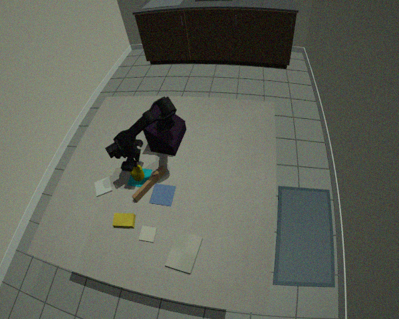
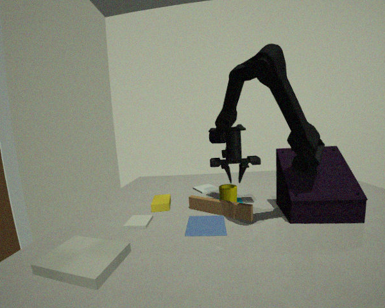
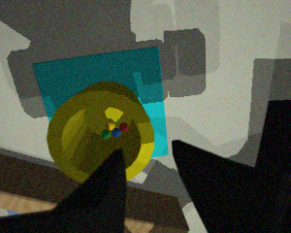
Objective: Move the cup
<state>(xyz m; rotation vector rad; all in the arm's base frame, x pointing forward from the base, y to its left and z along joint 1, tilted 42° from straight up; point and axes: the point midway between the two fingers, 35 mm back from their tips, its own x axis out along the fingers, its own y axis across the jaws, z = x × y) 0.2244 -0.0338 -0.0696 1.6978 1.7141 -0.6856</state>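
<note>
My gripper tip is 5 cm above the yellow cup and 2 cm short of it. Round my gripper tip: green marble (7 cm below, 3 cm ahead, 2 cm to the left); cyan pad (9 cm below, 3 cm ahead); blue marble (7 cm below, 2 cm to the left, 2 cm ahead).
</note>
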